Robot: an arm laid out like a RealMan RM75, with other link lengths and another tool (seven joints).
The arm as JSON. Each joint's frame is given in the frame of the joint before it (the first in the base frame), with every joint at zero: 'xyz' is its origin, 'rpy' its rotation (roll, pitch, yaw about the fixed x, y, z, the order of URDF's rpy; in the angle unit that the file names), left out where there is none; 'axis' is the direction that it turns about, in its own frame. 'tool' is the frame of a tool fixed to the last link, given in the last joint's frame.
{
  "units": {
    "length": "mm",
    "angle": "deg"
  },
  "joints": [
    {
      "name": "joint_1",
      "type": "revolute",
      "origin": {
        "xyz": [
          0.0,
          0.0,
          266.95
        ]
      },
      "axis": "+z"
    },
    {
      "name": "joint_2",
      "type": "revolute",
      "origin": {
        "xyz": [
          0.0,
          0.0,
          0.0
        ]
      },
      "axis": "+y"
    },
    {
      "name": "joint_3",
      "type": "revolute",
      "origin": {
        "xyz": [
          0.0,
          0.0,
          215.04
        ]
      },
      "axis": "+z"
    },
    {
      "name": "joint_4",
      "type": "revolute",
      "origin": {
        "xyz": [
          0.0,
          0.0,
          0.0
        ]
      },
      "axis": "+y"
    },
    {
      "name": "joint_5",
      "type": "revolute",
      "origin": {
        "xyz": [
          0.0,
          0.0,
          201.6
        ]
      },
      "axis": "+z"
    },
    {
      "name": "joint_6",
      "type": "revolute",
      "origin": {
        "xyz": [
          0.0,
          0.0,
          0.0
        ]
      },
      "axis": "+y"
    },
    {
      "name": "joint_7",
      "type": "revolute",
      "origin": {
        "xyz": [
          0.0,
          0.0,
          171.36
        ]
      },
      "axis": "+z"
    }
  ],
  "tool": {
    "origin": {
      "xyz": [
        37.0,
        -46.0,
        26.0
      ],
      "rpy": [
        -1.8,
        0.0,
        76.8
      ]
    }
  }
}
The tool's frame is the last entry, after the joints.
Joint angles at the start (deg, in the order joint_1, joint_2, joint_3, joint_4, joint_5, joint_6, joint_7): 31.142, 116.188, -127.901, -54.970, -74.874, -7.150, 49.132
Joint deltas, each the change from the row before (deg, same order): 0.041, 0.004, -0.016, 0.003, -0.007, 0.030, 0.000; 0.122, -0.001, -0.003, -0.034, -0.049, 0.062, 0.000; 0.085, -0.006, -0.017, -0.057, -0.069, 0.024, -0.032; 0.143, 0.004, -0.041, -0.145, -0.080, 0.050, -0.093; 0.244, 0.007, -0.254, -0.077, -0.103, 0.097, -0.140; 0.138, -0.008, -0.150, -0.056, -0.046, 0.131, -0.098; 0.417, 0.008, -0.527, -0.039, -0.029, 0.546, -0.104; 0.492, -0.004, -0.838, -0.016, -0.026, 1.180, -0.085; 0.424, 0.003, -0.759, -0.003, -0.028, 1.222, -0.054; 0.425, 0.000, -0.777, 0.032, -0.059, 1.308, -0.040; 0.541, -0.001, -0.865, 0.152, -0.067, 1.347, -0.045; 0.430, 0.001, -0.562, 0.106, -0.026, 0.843, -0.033
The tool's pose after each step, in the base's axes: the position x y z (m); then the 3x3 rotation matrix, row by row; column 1 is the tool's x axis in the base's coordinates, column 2 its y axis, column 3 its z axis. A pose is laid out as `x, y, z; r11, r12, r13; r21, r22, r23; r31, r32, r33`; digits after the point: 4 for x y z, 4 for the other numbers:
0.1373, 0.4091, -0.0899; 0.6492, -0.7482, -0.1365; -0.5509, -0.5863, 0.5939; -0.5244, -0.3104, -0.7928
0.1362, 0.4095, -0.0897; 0.6510, -0.7464, -0.1380; -0.5484, -0.5882, 0.5944; -0.5248, -0.3113, -0.7923
0.1352, 0.4097, -0.0897; 0.6534, -0.7441, -0.1394; -0.5459, -0.5907, 0.5942; -0.5245, -0.3121, -0.7921
0.1330, 0.4099, -0.0897; 0.6573, -0.7400, -0.1430; -0.5413, -0.5955, 0.5937; -0.5244, -0.3128, -0.7919
0.1305, 0.4097, -0.0905; 0.6647, -0.7328, -0.1457; -0.5354, -0.6032, 0.5911; -0.5211, -0.3149, -0.7933
0.1291, 0.4097, -0.0907; 0.6690, -0.7286, -0.1471; -0.5314, -0.6072, 0.5907; -0.5197, -0.3170, -0.7933
0.1261, 0.4097, -0.0915; 0.6782, -0.7196, -0.1491; -0.5224, -0.6147, 0.5910; -0.5169, -0.3229, -0.7928
0.1232, 0.4101, -0.0917; 0.6895, -0.7088, -0.1487; -0.5092, -0.6204, 0.5965; -0.5151, -0.3355, -0.7887
0.1208, 0.4107, -0.0916; 0.6989, -0.6997, -0.1479; -0.4966, -0.6237, 0.6036; -0.5146, -0.3484, -0.7834
0.1188, 0.4113, -0.0911; 0.7085, -0.6903, -0.1465; -0.4834, -0.6260, 0.6119; -0.5141, -0.3627, -0.7772
0.1167, 0.4120, -0.0909; 0.7199, -0.6789, -0.1444; -0.4690, -0.6292, 0.6198; -0.5117, -0.3785, -0.7713
0.1148, 0.4126, -0.0909; 0.7277, -0.6705, -0.1442; -0.4588, -0.6322, 0.6244; -0.5098, -0.3882, -0.7677

